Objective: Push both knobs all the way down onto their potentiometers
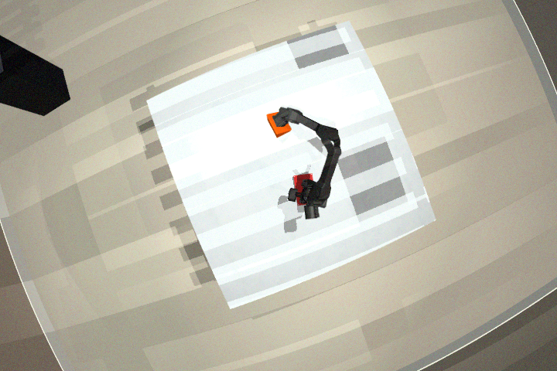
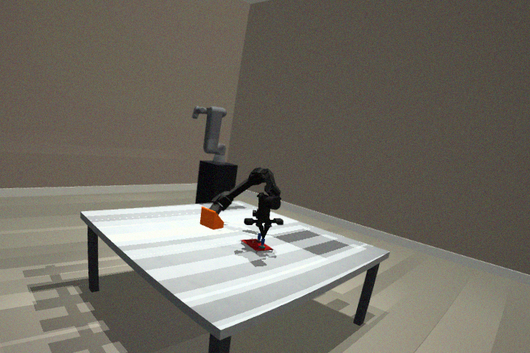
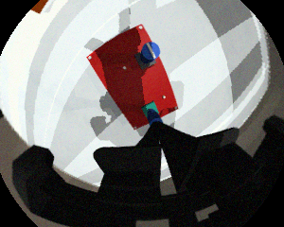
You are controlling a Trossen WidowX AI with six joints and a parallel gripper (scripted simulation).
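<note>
My gripper tip is 20 mm above the green potentiometer.
</note>
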